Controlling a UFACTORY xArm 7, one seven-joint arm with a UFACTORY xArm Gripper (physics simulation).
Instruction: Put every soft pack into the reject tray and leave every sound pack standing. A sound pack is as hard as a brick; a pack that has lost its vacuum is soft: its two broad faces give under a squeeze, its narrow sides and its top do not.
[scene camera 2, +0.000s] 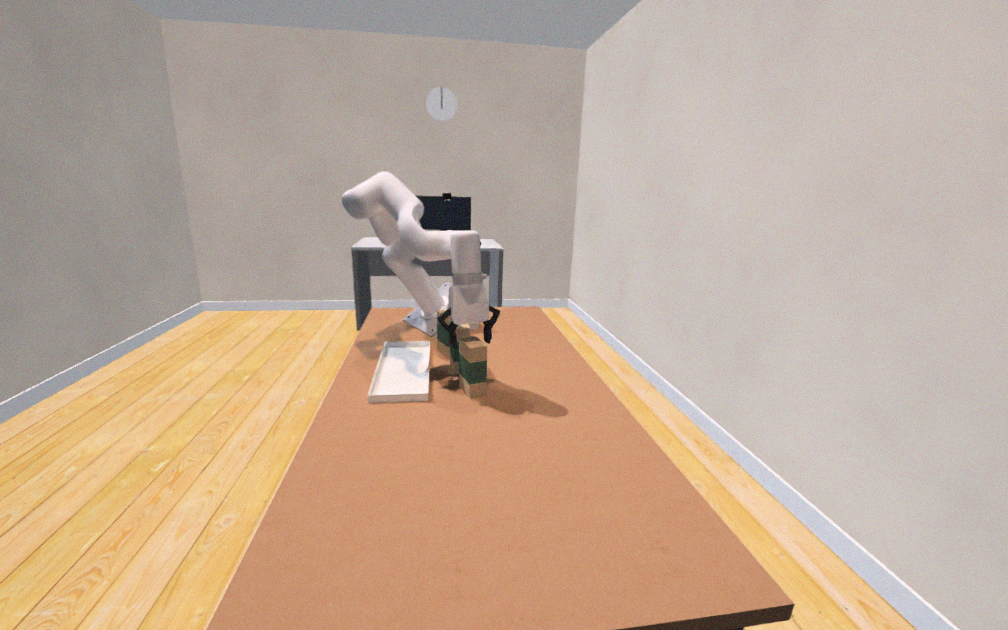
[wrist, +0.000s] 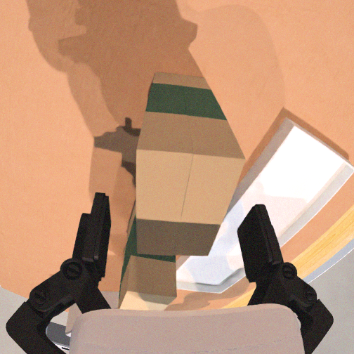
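Seen in the pictures: gripper, fingertip midpoint: (scene camera 2: 471, 344); arm's base, origin of the base link: (scene camera 2: 435, 308).
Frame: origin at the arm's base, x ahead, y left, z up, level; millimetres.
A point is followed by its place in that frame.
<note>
The nearest tan pack with a green band (scene camera 2: 472, 371) @[y 146, x 645, z 9 mm] (wrist: 190, 185) stands upright on the table. A second such pack (scene camera 2: 454, 352) @[y 94, x 492, z 3 mm] (wrist: 150, 277) stands behind it, partly hidden by it. A third pack (scene camera 2: 443, 335) @[y 53, x 343, z 4 mm] shows farther back in the scene view, mostly hidden by the gripper and the other packs. My gripper (scene camera 2: 467, 330) @[y 141, x 593, z 63 mm] (wrist: 180, 213) is open and empty, pointing down close to the top of the nearest pack; in the wrist view its fingers appear on either side of that pack's top. The white reject tray (scene camera 2: 399, 397) @[y -39, x 665, z -54 mm] (wrist: 290, 170) lies beside the packs, and no pack shows in it.
The brown table (scene camera 2: 475, 482) @[y 152, x 989, z -66 mm] reaches far toward the scene camera. The arm's base plate (scene camera 2: 420, 323) @[y -55, x 49, z -48 mm] is at the table's far end. A grey desk (scene camera 2: 362, 286) with a black monitor (scene camera 2: 446, 213) stands behind it, near the back wall.
</note>
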